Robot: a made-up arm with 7 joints.
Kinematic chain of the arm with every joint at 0, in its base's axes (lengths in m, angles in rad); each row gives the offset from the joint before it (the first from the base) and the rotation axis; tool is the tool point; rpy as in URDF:
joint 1: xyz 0 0 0.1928 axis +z
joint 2: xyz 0 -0.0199 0.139 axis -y
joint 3: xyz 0 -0.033 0.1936 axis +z
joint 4: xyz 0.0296 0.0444 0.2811 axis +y
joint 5: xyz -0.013 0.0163 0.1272 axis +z
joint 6: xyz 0 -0.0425 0.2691 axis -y
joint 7: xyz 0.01 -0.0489 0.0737 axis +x
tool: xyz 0 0 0 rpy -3.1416 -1.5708 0
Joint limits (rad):
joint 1: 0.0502..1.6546
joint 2: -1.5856..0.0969
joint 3: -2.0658..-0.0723
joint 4: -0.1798..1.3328
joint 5: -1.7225..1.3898
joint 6: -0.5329..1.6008
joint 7: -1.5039..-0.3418
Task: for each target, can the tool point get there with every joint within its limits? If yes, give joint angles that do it. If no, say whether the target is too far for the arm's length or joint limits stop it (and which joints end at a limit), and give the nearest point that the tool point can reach.
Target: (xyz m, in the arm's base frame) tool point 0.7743 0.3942 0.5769
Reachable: yes | joints 0.4865 -1.3070 -0.9043 0.1270 -0.5140 1.4370 -0.4766
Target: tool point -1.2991 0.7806 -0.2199
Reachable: no: too far | nearest point -0.1346 0.7580 -0.0123 | short by 1.183 m
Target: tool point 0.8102 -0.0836 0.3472
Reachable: yes | joints 0.4427 -1.1071 -0.8541 1.1625 0.4080 -0.0282 -1.2510
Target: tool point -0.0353 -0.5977 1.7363
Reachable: no: too far | nearest point -0.0193 -0.3272 1.2320 | short by 0.572 m
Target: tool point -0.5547 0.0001 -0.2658
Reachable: no: joint limits stop it (at a limit: joint 1, joint 2, joint 3, joint 4, joint 5, joint 6) | nearest point -0.0421 0.4899 -0.1723 | short by 0.715 m
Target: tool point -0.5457 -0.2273 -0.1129
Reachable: no: joint limits stop it (at a limit: joint 1, joint 2, joint 3, joint 4, joint 5, joint 6) | nearest point -0.0421 0.4899 -0.1723 | short by 0.878 m
